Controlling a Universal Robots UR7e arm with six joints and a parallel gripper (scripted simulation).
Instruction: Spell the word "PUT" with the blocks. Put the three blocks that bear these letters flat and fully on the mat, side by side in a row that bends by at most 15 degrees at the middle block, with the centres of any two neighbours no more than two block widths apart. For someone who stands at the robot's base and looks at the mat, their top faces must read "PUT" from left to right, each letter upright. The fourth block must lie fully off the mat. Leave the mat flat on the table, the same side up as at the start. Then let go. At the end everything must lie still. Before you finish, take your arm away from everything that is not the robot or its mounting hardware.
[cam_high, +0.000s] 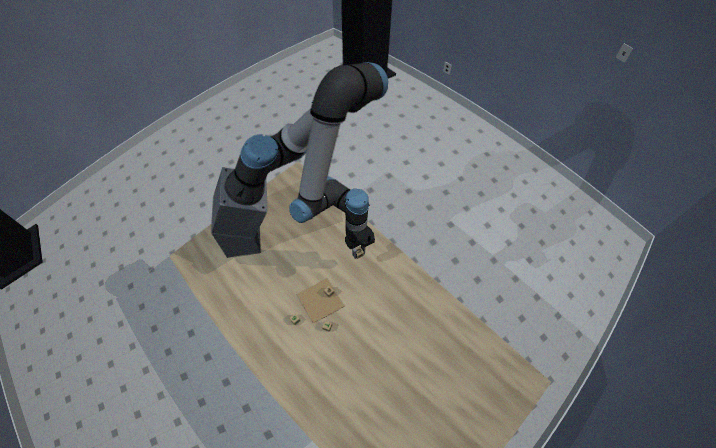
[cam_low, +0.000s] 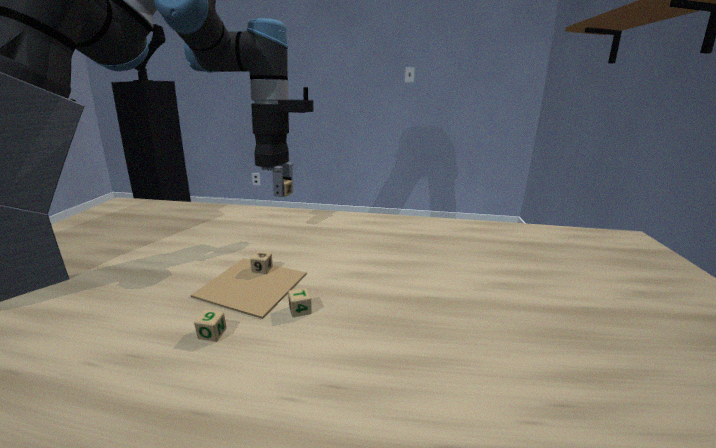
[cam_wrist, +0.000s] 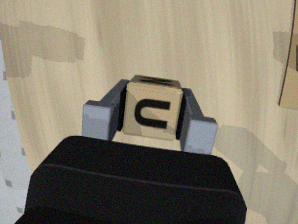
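My gripper is now 40 mm short of the tan mat, 220 mm to the left of it and 110 mm above it. The rest, counted from my hand: U block right at my hand; then P block 30 mm ahead, 170 mm to the right, 100 mm below; then T block 140 mm ahead, 260 mm to the right, 100 mm below.
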